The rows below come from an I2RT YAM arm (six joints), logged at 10 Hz.
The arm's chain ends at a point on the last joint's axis. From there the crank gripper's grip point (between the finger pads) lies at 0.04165 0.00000 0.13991 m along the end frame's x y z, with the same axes.
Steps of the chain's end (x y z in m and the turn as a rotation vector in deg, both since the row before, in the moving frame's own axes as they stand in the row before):
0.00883, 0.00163, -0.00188, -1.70, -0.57, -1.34
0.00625, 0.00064, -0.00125, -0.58, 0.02, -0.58
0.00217, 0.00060, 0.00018, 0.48, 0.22, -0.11
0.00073, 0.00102, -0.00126, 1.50, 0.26, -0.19
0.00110, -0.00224, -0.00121, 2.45, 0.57, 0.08
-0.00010, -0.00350, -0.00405, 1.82, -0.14, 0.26
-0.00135, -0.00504, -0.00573, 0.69, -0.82, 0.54
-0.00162, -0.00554, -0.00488, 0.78, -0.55, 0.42
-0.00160, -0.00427, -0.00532, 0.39, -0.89, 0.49
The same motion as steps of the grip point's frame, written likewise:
0.00747, 0.00483, -0.00152, -1.70, -0.57, -1.34
0.00630, 0.00163, -0.00127, -0.58, 0.02, -0.58
0.00271, -0.00065, 0.00001, 0.48, 0.22, -0.11
0.00136, -0.00278, -0.00150, 1.50, 0.26, -0.19
0.00249, -0.00815, -0.00176, 2.45, 0.57, 0.08
-0.00043, -0.00776, -0.00402, 1.82, -0.14, 0.26
-0.00335, -0.00635, -0.00516, 0.69, -0.82, 0.54
-0.00296, -0.00715, -0.00450, 0.78, -0.55, 0.42
-0.00378, -0.00488, -0.00469, 0.39, -0.89, 0.49

